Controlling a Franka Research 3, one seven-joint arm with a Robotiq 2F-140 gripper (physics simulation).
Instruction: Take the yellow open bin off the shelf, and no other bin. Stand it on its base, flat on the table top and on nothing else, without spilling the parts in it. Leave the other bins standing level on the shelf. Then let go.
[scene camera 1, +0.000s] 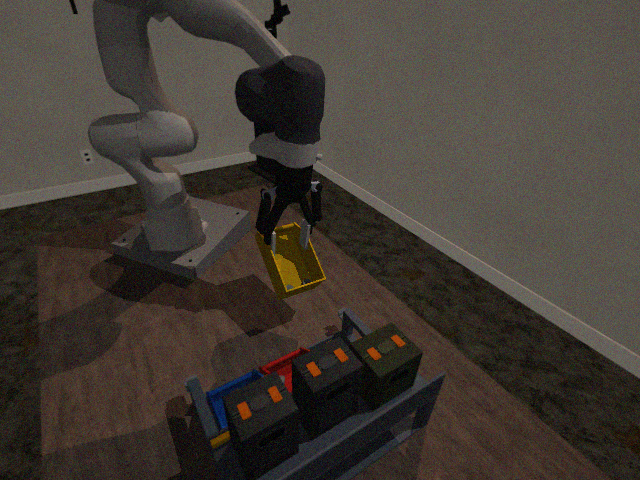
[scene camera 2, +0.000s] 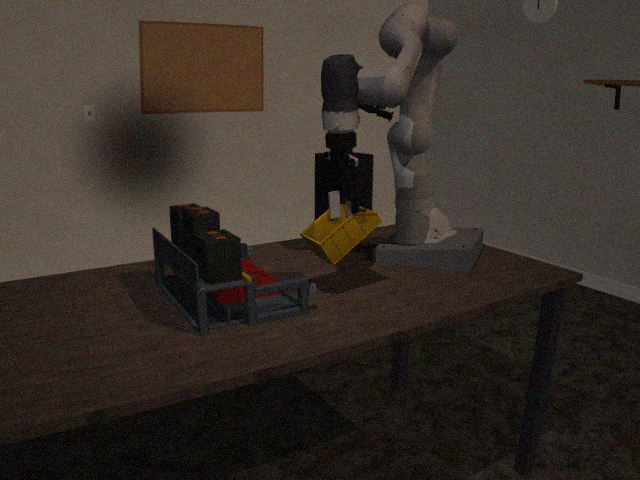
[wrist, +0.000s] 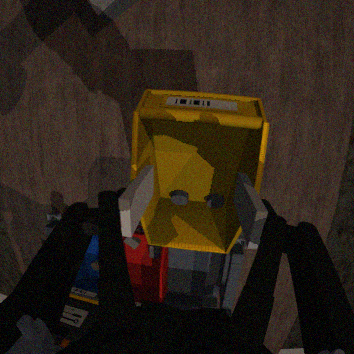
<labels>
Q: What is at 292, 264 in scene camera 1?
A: A yellow open bin.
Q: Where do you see a blue bin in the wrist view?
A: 86, 278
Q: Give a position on a yellow open bin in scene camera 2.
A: At 330, 239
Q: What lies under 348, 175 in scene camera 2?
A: My gripper.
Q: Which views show my gripper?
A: Scene camera 1, scene camera 2 and the wrist view: all of them.
</labels>
